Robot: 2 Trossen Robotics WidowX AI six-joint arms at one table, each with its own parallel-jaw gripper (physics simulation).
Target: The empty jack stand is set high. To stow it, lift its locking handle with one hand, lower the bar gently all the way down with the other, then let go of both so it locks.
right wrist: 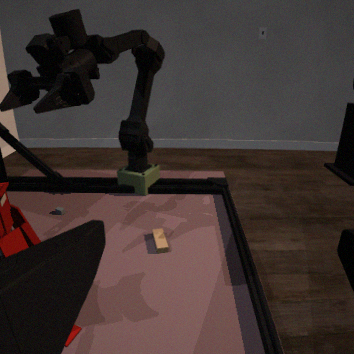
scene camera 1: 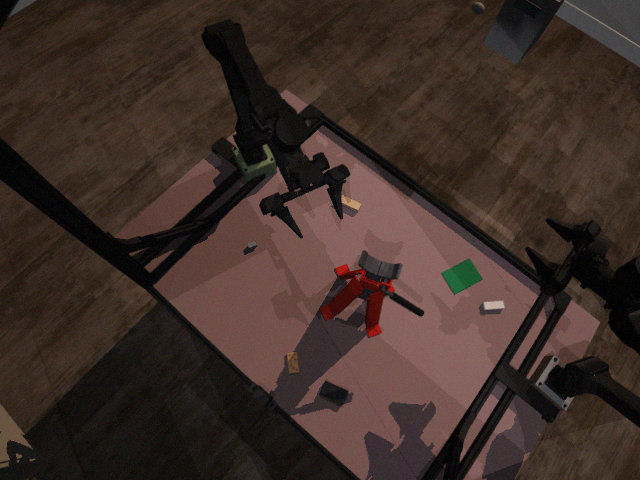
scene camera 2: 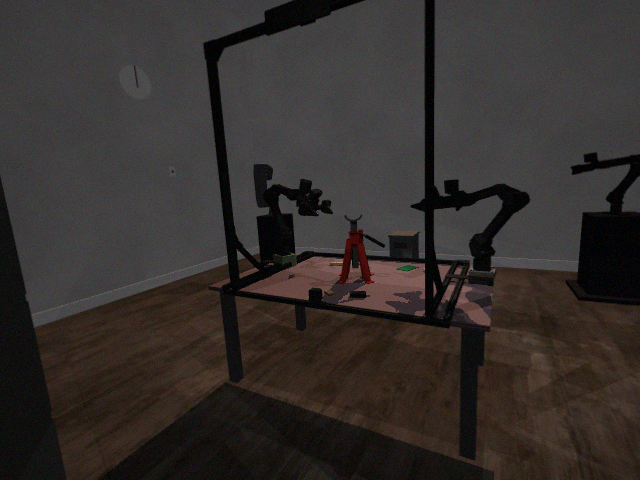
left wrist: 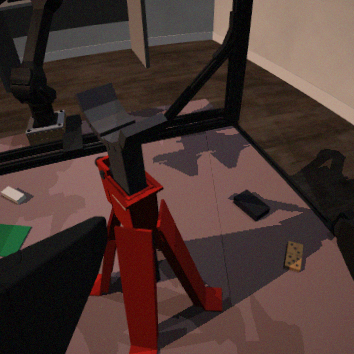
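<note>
The red jack stand (scene camera 1: 376, 304) (scene camera 2: 348, 255) (left wrist: 137, 250) (right wrist: 15, 242) stands upright on the table. Its grey bar (scene camera 2: 353, 226) (left wrist: 127, 167) sticks up well above the body, with the curved saddle (scene camera 1: 379, 266) on top. The black locking handle (scene camera 1: 405, 302) (scene camera 2: 373, 240) slopes down to the right in the scene views; it does not show in the right wrist view. My left gripper (scene camera 1: 321, 227) (scene camera 2: 324, 210) is open and empty, up and to the left of the saddle. My right gripper (scene camera 1: 537, 235) (scene camera 2: 414, 206) is open and empty, high and well to the right of the stand.
A green sheet (scene camera 1: 461, 276) (scene camera 2: 407, 268) and a white block (scene camera 1: 493, 305) lie right of the stand. A tan block (scene camera 1: 351, 204) (right wrist: 160, 240), a small grey piece (scene camera 1: 251, 244), a dotted yellow block (scene camera 1: 292, 362) and a black block (scene camera 1: 333, 393) lie around it. A black frame post (scene camera 2: 429, 155) rises from the table edge.
</note>
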